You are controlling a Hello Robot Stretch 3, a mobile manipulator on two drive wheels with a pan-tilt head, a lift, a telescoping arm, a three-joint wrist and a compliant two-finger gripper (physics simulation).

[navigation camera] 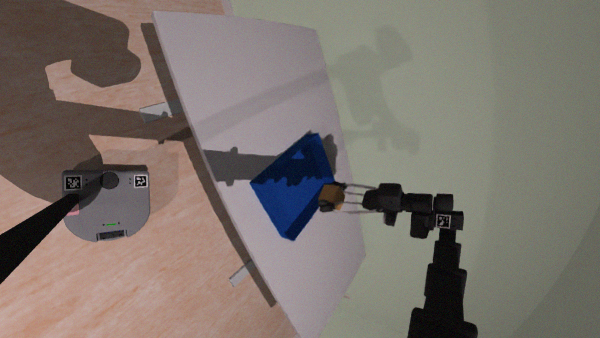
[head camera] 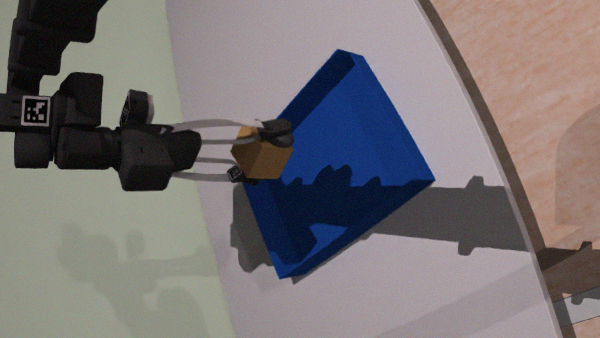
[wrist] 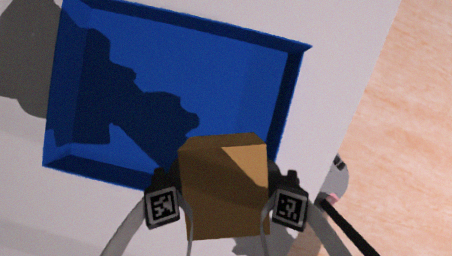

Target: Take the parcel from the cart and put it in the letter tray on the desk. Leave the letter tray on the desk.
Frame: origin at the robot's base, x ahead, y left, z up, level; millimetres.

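Seen in the pictures: gripper, fingertip midpoint: (navigation camera: 323, 195) (head camera: 280, 153) (wrist: 225, 173); robot's base, link origin: (navigation camera: 109, 179).
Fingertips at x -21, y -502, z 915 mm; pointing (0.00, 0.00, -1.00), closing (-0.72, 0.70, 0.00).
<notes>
Offsets run from my fingertips to a thing's middle. Level surfaces: height alone.
The brown box-shaped parcel @(dx -3, dy -5, dz +28 mm) (head camera: 265, 159) (navigation camera: 331, 196) (wrist: 225, 190) is held between the two fingertips of my gripper (head camera: 262, 156) (navigation camera: 332, 195) (wrist: 225, 173). The gripper is shut on it. The blue letter tray @(dx +25, dy -87, dz -162 mm) (head camera: 345, 135) (navigation camera: 282, 200) (wrist: 210, 75) lies on the pale desk @(dz -195 mm) (head camera: 390, 280) (navigation camera: 250, 65) (wrist: 345, 50). In the head and navigation views the parcel overlaps the tray's wall-side edge. In the wrist view it covers part of the tray's near edge. Its height above the tray is hard to tell. The cart does not show.
A pale green wall (head camera: 115, 210) (navigation camera: 425, 100) runs along the desk's far side, close to my arm (head camera: 40, 45) (navigation camera: 445, 280). My grey round-ended base (navigation camera: 107, 205) (wrist: 336, 179) is on the wooden floor @(dz -915 mm) (navigation camera: 125, 295), across the desk edge. Arm shadows fall over the tray and desk.
</notes>
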